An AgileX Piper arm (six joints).
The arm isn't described. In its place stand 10 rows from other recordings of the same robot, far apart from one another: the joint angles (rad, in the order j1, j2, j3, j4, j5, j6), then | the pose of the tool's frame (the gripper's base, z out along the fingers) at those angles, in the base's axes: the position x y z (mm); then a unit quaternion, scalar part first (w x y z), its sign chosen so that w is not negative.
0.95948, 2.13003, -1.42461, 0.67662, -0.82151, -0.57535 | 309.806 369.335 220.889 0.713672 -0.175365 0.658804 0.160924
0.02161, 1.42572, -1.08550, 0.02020, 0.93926, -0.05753 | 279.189 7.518 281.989 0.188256 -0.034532 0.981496 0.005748
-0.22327, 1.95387, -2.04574, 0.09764, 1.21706, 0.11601 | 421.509 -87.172 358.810 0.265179 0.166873 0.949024 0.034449
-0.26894, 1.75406, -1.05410, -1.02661, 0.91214, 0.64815 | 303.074 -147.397 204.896 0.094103 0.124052 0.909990 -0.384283
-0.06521, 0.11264, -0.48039, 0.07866, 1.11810, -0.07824 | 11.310 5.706 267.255 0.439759 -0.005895 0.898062 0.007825
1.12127, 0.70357, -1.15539, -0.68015, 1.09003, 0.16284 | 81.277 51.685 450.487 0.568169 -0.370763 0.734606 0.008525
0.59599, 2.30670, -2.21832, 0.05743, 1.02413, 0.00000 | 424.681 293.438 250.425 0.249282 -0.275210 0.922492 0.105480
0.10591, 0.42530, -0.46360, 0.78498, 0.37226, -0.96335 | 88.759 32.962 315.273 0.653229 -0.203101 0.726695 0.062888
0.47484, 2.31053, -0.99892, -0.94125, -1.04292, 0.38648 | 312.284 231.982 49.772 0.453833 -0.456048 0.665259 0.378795
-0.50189, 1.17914, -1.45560, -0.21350, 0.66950, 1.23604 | 205.300 -126.309 482.296 0.585490 0.594166 0.539377 0.115069
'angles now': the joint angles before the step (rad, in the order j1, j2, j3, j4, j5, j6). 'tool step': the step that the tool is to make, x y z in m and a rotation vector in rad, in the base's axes. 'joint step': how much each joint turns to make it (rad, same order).
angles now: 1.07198 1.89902 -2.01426 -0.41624 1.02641 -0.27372
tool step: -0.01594 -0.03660 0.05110 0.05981 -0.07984 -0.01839
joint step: 0.00000 -0.12684 0.00003 -0.03961 0.03559 -0.01045
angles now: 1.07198 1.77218 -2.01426 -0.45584 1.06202 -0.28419
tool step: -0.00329 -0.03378 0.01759 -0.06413 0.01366 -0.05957
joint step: -0.02856 -0.06672 0.00002 -0.01127 0.12558 -0.04186
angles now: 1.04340 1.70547 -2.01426 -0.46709 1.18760 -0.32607
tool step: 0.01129 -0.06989 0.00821 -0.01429 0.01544 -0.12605
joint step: -0.15063 -0.16077 0.15643 0.02551 0.01317 -0.03188
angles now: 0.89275 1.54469 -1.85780 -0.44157 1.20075 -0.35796
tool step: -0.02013 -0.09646 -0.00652 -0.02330 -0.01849 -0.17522
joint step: -0.18933 -0.27962 0.30193 -0.01637 -0.02722 -0.01483
